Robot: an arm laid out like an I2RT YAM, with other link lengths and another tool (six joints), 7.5 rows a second.
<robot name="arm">
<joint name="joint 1" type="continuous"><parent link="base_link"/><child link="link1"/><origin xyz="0.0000 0.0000 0.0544"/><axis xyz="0 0 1"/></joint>
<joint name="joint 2" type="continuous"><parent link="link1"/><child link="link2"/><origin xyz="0.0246 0.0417 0.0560" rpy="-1.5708 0.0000 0.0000"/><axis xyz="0 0 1"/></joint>
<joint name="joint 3" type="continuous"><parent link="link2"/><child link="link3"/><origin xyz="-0.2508 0.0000 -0.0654" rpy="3.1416 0.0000 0.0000"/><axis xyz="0 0 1"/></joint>
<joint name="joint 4" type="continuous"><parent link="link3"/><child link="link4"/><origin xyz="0.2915 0.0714 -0.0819"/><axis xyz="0 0 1"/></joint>
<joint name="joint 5" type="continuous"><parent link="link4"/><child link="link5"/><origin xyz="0.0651 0.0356 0.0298" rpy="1.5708 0.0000 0.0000"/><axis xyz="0 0 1"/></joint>
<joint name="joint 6" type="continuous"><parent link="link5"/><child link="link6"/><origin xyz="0.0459 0.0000 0.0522" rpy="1.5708 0.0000 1.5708"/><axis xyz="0 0 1"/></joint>
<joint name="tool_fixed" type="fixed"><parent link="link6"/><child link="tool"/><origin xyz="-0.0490 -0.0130 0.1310" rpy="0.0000 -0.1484 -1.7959"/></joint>
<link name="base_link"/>
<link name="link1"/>
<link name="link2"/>
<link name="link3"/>
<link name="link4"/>
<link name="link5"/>
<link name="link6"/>
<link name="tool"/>
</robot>
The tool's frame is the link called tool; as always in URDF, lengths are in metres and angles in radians. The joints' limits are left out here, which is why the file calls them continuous.
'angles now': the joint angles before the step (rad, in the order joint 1, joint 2, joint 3, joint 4, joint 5, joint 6). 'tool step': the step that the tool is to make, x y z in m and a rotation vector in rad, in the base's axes. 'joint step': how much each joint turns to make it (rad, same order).
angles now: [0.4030 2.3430 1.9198 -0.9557 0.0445 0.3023]
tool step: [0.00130 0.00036 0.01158 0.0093 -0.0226 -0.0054]
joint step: [0.0004 -0.0300 -0.0133 0.0074 0.0015 0.0057]
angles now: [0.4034 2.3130 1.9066 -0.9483 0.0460 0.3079]
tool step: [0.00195 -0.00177 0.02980 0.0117 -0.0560 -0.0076]
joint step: [0.0000 -0.0749 -0.0273 0.0083 0.0127 0.0047]
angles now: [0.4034 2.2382 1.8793 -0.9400 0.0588 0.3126]
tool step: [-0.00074 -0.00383 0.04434 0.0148 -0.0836 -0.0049]
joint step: [0.0006 -0.1124 -0.0399 0.0102 0.0200 -0.0007]
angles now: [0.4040 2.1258 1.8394 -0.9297 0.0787 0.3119]
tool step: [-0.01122 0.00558 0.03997 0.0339 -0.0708 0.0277]
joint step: [0.0145 -0.1116 -0.0505 0.0181 -0.0076 -0.0112]
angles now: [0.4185 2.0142 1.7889 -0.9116 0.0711 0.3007]
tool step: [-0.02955 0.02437 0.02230 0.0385 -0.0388 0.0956]
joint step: [0.0510 -0.0974 -0.0766 0.0325 -0.0361 -0.0320]
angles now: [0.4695 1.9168 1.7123 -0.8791 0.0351 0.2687]
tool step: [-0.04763 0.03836 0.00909 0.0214 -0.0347 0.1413]
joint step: [0.0999 -0.0939 -0.1039 0.0516 -0.0213 -0.0356]
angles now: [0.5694 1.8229 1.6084 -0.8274 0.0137 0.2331]
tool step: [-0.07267 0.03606 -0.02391 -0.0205 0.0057 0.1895]
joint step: [0.1361 -0.0851 -0.1707 0.0691 -0.0152 -0.0528]
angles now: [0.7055 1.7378 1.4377 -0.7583 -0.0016 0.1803]
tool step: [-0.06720 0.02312 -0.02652 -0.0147 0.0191 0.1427]
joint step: [0.1290 -0.0569 -0.1432 0.0623 -0.0090 -0.0107]
